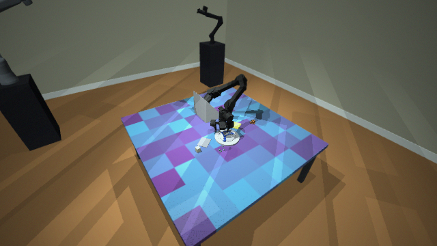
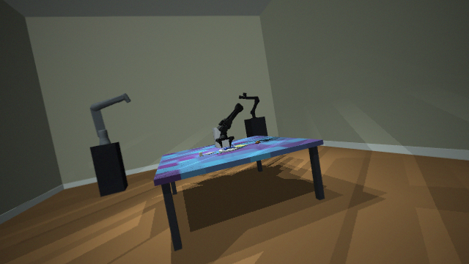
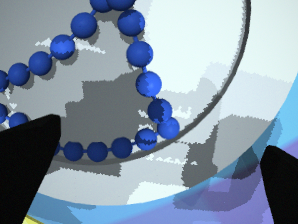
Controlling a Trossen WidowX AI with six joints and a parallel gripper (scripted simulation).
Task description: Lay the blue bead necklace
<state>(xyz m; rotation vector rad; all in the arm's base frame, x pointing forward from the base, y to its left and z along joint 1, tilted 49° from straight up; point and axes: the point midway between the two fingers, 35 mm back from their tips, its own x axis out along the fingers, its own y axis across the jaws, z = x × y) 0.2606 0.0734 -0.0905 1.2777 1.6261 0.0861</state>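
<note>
Now: the round white bead board 6 cm ahead of my gripper tip and 1 cm below it. The rest, counted from my gripper tip: cream cube (5 cm ahead, 27 cm to the right); yellow patch (3 cm behind, 17 cm to the left, 2 cm below); flat grey square (18 cm to the right, 2 cm below).
</note>
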